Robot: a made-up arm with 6 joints. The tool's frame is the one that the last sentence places. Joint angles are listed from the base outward.
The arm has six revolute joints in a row. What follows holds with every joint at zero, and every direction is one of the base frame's. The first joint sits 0.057 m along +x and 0.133 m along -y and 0.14 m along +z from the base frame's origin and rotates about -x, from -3 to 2.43 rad. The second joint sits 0.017 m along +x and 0.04 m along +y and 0.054 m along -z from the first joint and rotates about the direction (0.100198, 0.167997, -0.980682), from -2.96 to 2.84 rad. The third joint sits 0.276 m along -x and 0.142 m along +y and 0.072 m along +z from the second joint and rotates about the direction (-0.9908, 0.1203, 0.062), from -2.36 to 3.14 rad. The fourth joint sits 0.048 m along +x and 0.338 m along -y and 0.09 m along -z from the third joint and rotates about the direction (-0.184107, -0.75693, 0.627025), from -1.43 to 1.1 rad. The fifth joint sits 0.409 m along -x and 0.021 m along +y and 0.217 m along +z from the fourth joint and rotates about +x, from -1.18 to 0.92 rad. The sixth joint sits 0.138 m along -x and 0.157 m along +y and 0.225 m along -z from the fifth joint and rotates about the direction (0.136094, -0.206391, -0.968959), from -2.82 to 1.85 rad. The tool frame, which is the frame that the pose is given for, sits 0.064 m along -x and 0.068 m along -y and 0.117 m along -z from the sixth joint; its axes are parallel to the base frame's.
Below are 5 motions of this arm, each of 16 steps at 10 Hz.
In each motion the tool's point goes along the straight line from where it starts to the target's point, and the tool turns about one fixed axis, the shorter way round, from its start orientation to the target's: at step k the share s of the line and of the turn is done. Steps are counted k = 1, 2, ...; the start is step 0. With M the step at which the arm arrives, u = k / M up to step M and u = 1 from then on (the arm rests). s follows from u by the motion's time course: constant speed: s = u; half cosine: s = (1 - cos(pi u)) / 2; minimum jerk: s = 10 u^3 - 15 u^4 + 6 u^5.
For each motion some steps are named. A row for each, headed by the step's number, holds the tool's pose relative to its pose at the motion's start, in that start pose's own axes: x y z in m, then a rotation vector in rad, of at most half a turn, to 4 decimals.
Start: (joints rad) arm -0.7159 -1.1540 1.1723 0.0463 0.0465 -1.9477
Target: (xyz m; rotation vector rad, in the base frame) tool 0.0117 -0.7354 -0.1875 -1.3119 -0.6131 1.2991
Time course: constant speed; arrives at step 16
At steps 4, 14, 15, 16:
4: 0.0090 -0.0101 -0.0374 0.0023 -0.0300 -0.2467
14: 0.0315 -0.0355 -0.1310 0.0080 -0.1051 -0.8635
15: 0.0338 -0.0380 -0.1404 0.0086 -0.1127 -0.9251
16: 0.0360 -0.0406 -0.1497 0.0092 -0.1202 -0.9868

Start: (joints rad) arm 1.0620 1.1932 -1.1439 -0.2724 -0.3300 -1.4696
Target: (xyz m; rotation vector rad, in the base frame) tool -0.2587 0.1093 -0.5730 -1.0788 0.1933 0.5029
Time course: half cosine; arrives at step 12
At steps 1, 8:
1: -0.0028 0.0002 0.0017 -0.0087 0.0078 0.0058
8: -0.1250 0.0109 0.0732 -0.3808 0.3420 0.2533

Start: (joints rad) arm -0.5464 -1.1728 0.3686 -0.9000 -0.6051 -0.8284
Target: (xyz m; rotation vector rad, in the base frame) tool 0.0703 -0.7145 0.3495 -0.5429 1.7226 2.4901
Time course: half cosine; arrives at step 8
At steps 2, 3, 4, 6, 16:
2: -0.0056 -0.0670 0.0271 0.0183 0.0803 0.2577
3: -0.0118 -0.1413 0.0572 0.0385 0.1693 0.5431
4: -0.0191 -0.2288 0.0927 0.0624 0.2742 0.8798
6: -0.0326 -0.3907 0.1582 0.1065 0.4682 1.5019
16: -0.0382 -0.4577 0.1854 0.1248 0.5485 1.7596

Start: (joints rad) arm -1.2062 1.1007 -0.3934 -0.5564 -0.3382 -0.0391
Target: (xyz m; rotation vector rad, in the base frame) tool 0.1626 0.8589 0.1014 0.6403 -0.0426 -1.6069
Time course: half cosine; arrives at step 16
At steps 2, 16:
2: 0.0423 0.0086 -0.0197 0.0092 -0.0589 0.0018
16: 1.1116 0.2268 -0.5166 0.2405 -1.5486 0.0473

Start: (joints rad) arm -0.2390 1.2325 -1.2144 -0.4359 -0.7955 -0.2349
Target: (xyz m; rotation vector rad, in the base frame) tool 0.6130 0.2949 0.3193 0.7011 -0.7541 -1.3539
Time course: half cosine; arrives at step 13
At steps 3, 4, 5, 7, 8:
3: 0.0837 0.0728 0.0317 0.0420 -0.1219 0.0040
4: 0.1438 0.1250 0.0544 0.0721 -0.2093 0.0068
5: 0.2149 0.1868 0.0813 0.1077 -0.3128 0.0102
7: 0.3731 0.3243 0.1411 0.1869 -0.5430 0.0176
8: 0.4510 0.3921 0.1706 0.2260 -0.6564 0.0213

